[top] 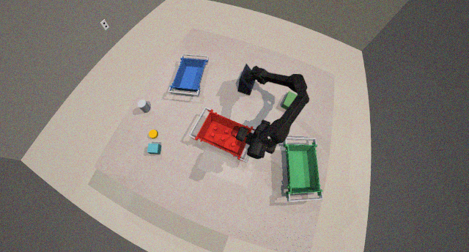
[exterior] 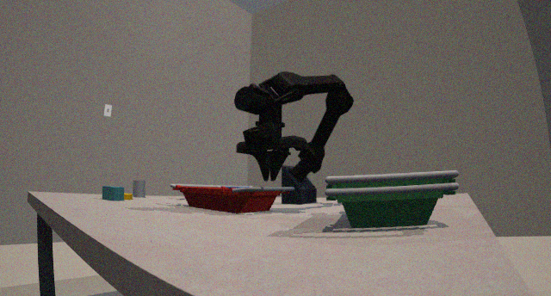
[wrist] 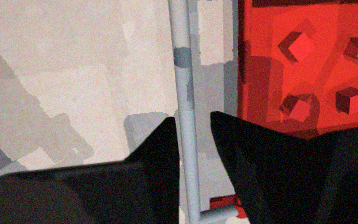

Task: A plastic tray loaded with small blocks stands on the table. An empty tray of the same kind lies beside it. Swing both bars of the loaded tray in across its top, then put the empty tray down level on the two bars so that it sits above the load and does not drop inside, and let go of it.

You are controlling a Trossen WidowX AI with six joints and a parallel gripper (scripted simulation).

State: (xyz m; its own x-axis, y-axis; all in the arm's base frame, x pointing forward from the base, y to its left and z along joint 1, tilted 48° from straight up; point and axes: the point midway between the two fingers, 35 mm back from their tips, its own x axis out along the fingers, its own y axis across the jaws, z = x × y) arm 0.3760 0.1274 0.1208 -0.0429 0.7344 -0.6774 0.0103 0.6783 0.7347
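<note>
Right now the blue tray is 290 mm behind my gripper tip, 540 mm to the right of it and 40 mm below it. Also, from my gripper tip: yellow disc (160 mm ahead, 550 mm to the right, 70 mm below); teal block (230 mm ahead, 490 mm to the right, 60 mm below); green block (390 mm behind, 140 mm to the left, 60 mm below).
</note>
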